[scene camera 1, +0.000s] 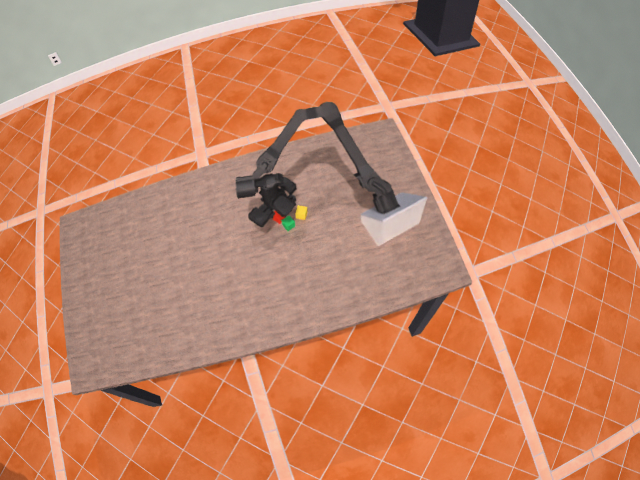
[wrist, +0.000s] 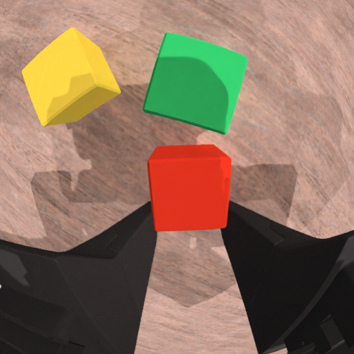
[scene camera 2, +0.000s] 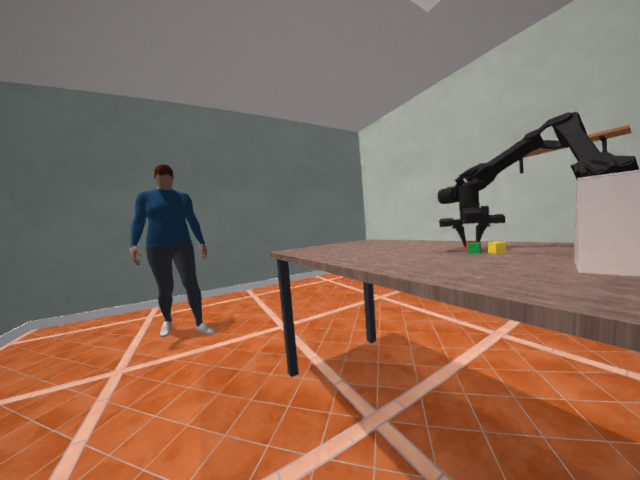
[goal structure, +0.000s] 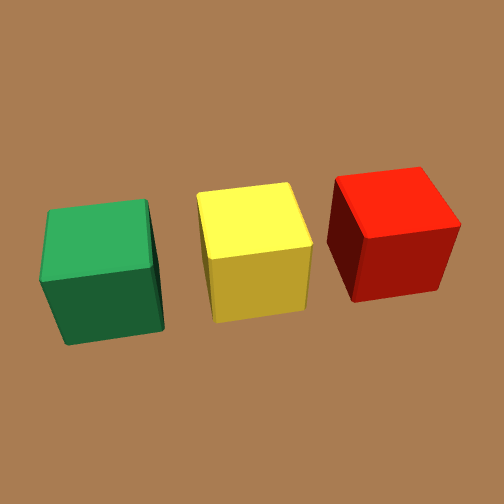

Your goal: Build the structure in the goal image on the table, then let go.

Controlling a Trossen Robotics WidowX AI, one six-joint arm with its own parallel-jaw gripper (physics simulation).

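Pixels of known places: gripper, fingertip midpoint: (scene camera 1: 275, 213); arm's base at its link origin: (scene camera 1: 389, 208) (scene camera 2: 625, 205).
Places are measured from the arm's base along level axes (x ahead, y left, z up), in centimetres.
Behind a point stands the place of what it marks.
Note:
A red cube (scene camera 1: 278, 218) (scene camera 2: 469, 243) (wrist: 190, 195) is between the two fingertips of my gripper (scene camera 2: 471, 244) {x 32.4, y -19.2, z -10.2 cm} (wrist: 187, 208), which is shut on it, low at the table top. In scene camera 2 the red cube is mostly hidden behind the green cube. The green cube (scene camera 1: 288, 223) {x 30.0, y -12.9, z -8.4 cm} (scene camera 2: 474, 248) {x 29.1, y -12.2, z -10.0 cm} (wrist: 195, 82) stands on the table right beside the red one, with a small gap and turned a little. A yellow cube (scene camera 1: 301, 212) {x 24.4, y -14.9, z -8.3 cm} (scene camera 2: 497, 247) {x 23.5, y -13.9, z -9.7 cm} (wrist: 70, 77) stands apart from both, to the left of the green cube in the wrist view.
The brown table (scene camera 1: 206, 289) {x 64.0, y -3.7, z -11.6 cm} (scene camera 2: 413, 263) {x 37.1, y 9.7, z -11.6 cm} carries the cubes. The arm's white base block (scene camera 1: 398, 224) {x -1.0, y 5.2, z -2.7 cm} (scene camera 2: 604, 227) {x 2.8, y 5.6, z -3.5 cm} stands at the table's right part in scene camera 1. A person (scene camera 2: 168, 222) in a blue top stands on the floor beyond the table in scene camera 2.

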